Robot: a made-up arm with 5 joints.
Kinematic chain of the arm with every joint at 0, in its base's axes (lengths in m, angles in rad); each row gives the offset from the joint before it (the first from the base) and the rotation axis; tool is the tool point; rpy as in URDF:
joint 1: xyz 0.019 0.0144 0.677 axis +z
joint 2: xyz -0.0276 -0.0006 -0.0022 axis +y
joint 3: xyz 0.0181 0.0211 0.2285 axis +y
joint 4: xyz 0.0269 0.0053 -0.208 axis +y
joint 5: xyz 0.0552 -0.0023 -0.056 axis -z
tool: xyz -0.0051 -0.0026 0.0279 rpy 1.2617 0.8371 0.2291
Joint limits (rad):
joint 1: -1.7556..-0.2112
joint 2: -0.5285..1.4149
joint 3: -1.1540..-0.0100
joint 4: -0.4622..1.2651
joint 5: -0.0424..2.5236
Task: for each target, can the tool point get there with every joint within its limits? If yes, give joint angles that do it. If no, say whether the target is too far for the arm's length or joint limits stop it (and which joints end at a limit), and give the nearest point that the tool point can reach.
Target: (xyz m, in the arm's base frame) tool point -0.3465 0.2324 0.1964
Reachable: no: too far | nearest point 0.0144 0.0446 0.5185 | short by 0.519 m
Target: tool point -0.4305 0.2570 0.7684
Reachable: no: joint limits stop it (at a limit: joint 1, joint 2, joint 3, joint 4, joint 5) | nearest point -0.0377 0.0558 0.6303 | short by 0.462 m
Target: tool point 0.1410 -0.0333 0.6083
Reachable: yes | joints -0.5849 0.6500 -0.3028 -0.2547 1.2773
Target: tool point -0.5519 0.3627 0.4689
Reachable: no: too far | nearest point -0.0357 0.0553 0.6155 | short by 0.618 m
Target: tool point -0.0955 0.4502 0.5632
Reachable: no: joint limits stop it (at a limit: joint 2, joint 3, joint 5) | nearest point 0.0014 0.0815 0.6210 | short by 0.386 m
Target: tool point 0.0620 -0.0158 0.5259
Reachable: yes | joints -1.0624 1.1463 -0.4707 0.9678 0.3627
